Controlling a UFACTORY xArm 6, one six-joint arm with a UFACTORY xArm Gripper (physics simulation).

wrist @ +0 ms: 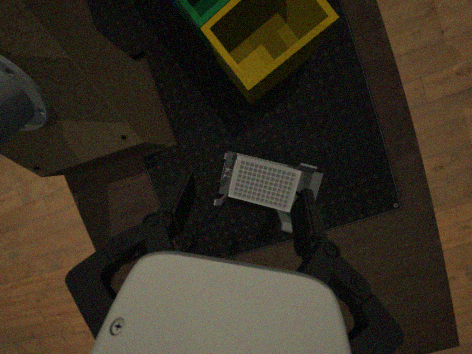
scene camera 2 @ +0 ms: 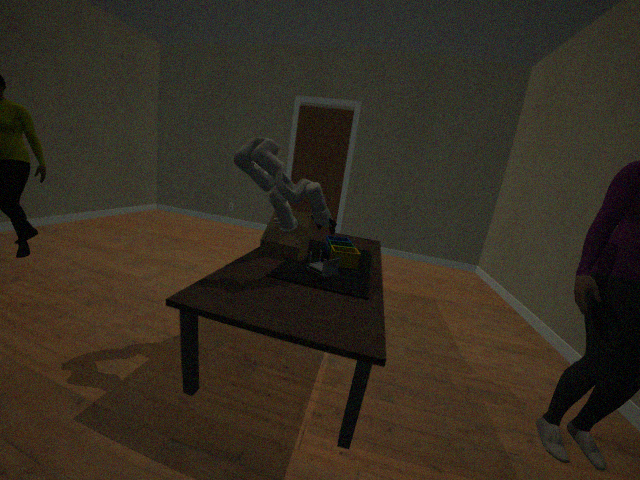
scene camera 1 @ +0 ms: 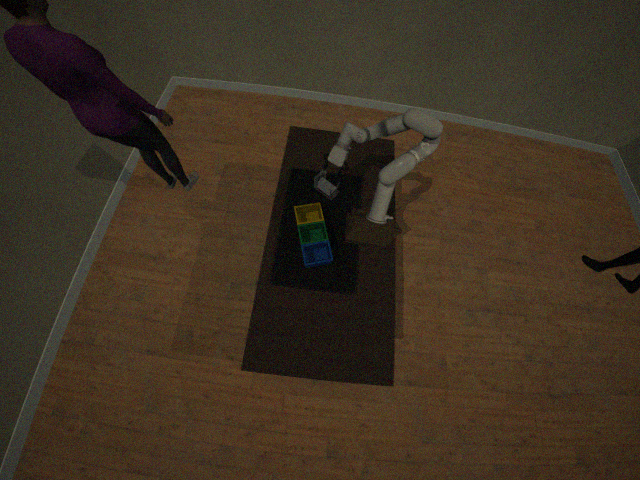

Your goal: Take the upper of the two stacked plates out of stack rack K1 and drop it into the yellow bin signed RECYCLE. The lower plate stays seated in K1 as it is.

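Seen in the pictures: gripper, between the fingertips: (wrist: pixel 245 190) (scene camera 2: pixel 326 230) (scene camera 1: pixel 330 173); arm's base, origin of its link: (scene camera 2: pixel 288 224) (scene camera 1: pixel 375 219).
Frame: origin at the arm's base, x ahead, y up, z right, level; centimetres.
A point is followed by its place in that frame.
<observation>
Stack rack K1 (scene camera 1: pixel 319 179) (scene camera 2: pixel 330 267) @[x 34.1, y -11.2, z 34.4 cm] (wrist: pixel 311 177) @[x 37.1, y -8.0, z 29.6 cm], a small grey holder, stands on the black mat. In the wrist view a pale plate with a grid of wells (wrist: pixel 265 183) @[x 30.0, y -14.3, z 28.9 cm] lies flat in it; a lower plate under it cannot be made out. My gripper (wrist: pixel 245 190) @[x 28.3, y 5.9, z 25.5 cm] is open and empty, its dark fingers pointing at the rack from above, one toward each short end of the plate. The height gap is hard to tell. The yellow bin (scene camera 1: pixel 309 213) @[x 39.5, y -17.9, z 9.4 cm] (scene camera 2: pixel 344 259) @[x 40.3, y -13.1, z 10.7 cm] (wrist: pixel 250 81) @[x 34.0, y -8.5, z 12.0 cm] stands apart from the rack; its sign is not readable.
A green bin (scene camera 1: pixel 313 233) @[x 35.9, y -17.9, z -4.7 cm] adjoins the yellow one, and a blue bin (scene camera 1: pixel 316 254) @[x 33.2, y -17.9, z -18.7 cm] follows in the row. The black mat (scene camera 1: pixel 336 281) @[x 20.0, y -18.5, z -34.8 cm] (wrist: pixel 360 150) @[x 51.1, y -18.4, z 30.5 cm] lies on the brown table (scene camera 1: pixel 320 341) @[x 27.9, y -19.8, z -69.5 cm]. The arm's wooden base block (wrist: pixel 75 100) @[x 8.4, y -3.5, z 4.6 cm] stands beside the mat. A person in purple (scene camera 1: pixel 77 77) stands beyond the table.
</observation>
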